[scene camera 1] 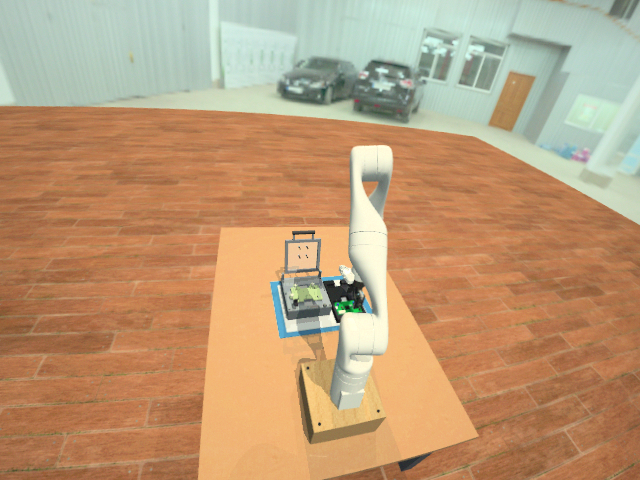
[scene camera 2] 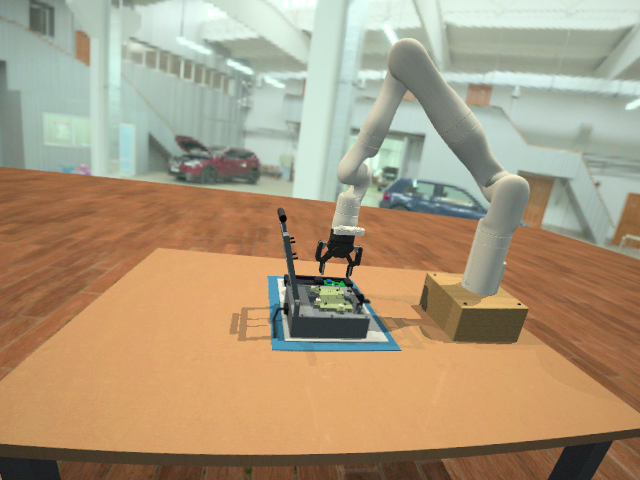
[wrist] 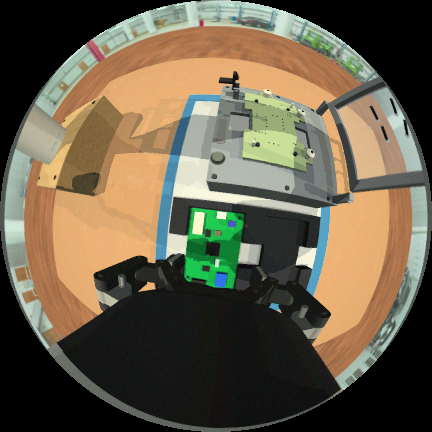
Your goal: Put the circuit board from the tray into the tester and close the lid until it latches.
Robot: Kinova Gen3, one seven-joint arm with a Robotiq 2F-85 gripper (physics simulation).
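Pixels of known places: gripper, between the fingertips: [scene camera 1: 351, 300] [scene camera 2: 334, 275] [wrist: 217, 268]; arm's base, origin of its link: [scene camera 1: 345, 393] [scene camera 2: 477, 287] [wrist: 55, 146].
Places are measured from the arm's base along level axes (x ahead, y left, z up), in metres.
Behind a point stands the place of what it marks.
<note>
The green circuit board [scene camera 1: 348, 307] @(x 0.390, y -0.112, z -0.084 m) [scene camera 2: 336, 283] @(x 0.390, y -0.136, z -0.085 m) [wrist: 229, 250] @(x 0.415, y -0.104, z -0.088 m) lies flat in the near end of the black tray [wrist: 180, 223] @(x 0.345, y -0.084, z -0.080 m), beside the tester. The grey tester [scene camera 1: 310, 312] @(x 0.358, y 0.055, z -0.070 m) [scene camera 2: 328, 325] @(x 0.444, y 0.156, z -0.069 m) [wrist: 240, 177] @(x 0.403, y -0.018, z -0.048 m) has a pale green fixture plate [scene camera 2: 333, 298] @(x 0.429, y 0.074, z -0.039 m) [wrist: 272, 150] @(x 0.432, y 0.022, z -0.039 m) with pins on top. Its framed lid [scene camera 1: 286, 256] @(x 0.539, y 0.149, z 0.065 m) [scene camera 2: 288, 258] @(x 0.552, y 0.156, z 0.082 m) [wrist: 392, 181] @(x 0.552, y 0.008, z 0.052 m) stands open, nearly upright. My gripper [scene camera 2: 336, 273] @(x 0.403, y -0.121, z -0.053 m) [wrist: 217, 268] @(x 0.403, y -0.121, z -0.053 m) is open and empty, pointing down above the tray. In the wrist view its fingers are on either side of the board's lower end, whose edge is hidden by the gripper body.
The tester and tray stand on a blue-edged white mat [scene camera 1: 276, 310] @(x 0.400, y 0.186, z -0.106 m) [scene camera 2: 336, 346] @(x 0.423, y 0.180, z -0.106 m) [wrist: 166, 200] @(x 0.307, y -0.059, z -0.106 m). A black latch [scene camera 2: 363, 299] @(x 0.366, y 0.124, z -0.010 m) [wrist: 230, 80] @(x 0.364, y 0.113, z -0.016 m) stands at the tester's edge opposite the hinge. The wooden base block [scene camera 1: 341, 428] @(x -0.090, y 0.028, z -0.013 m) [scene camera 2: 485, 325] @(x 0.025, y 0.113, z -0.059 m) [wrist: 90, 145] @(x 0.116, y 0.010, z -0.055 m) carries the arm.
</note>
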